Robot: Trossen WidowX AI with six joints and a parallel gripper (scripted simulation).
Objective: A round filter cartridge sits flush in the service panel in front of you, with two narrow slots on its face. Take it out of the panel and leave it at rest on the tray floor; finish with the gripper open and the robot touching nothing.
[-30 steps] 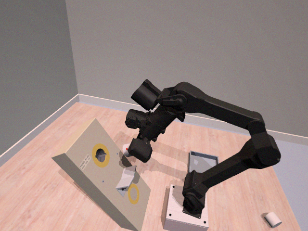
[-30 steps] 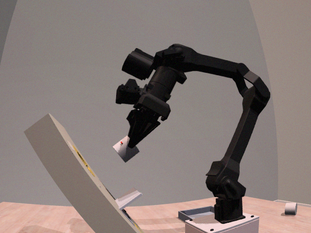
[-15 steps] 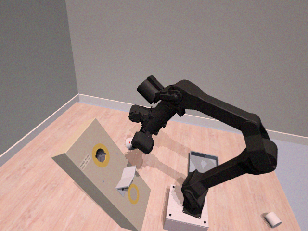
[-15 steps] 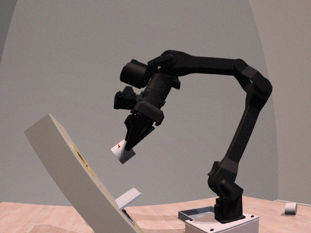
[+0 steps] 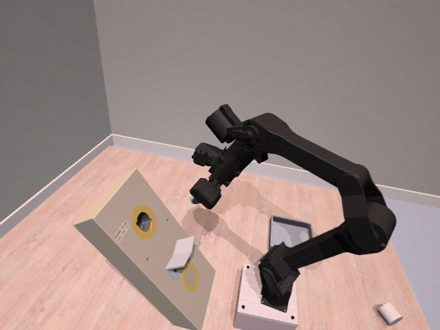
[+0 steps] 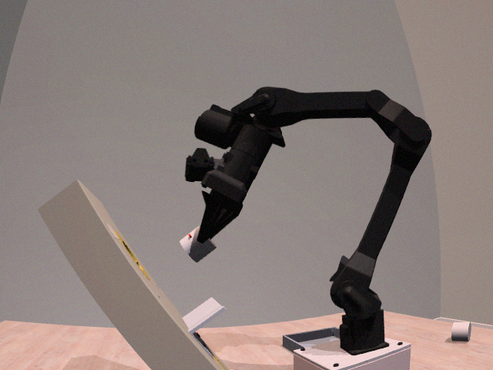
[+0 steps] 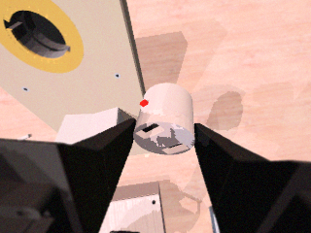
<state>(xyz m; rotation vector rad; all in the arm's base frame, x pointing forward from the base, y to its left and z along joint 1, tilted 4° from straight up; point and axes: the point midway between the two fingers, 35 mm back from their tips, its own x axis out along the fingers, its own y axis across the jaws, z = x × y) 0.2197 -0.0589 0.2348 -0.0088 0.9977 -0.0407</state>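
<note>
Now: gripper tip 27 cm past the grey tray, 26 cm above it and 22 cm to the left of it. Also, from my gripper tip: beige service panel (12 cm to the left, 10 cm below, 5 cm ahead); then round filter cartridge (right at my gripper tip).
</note>
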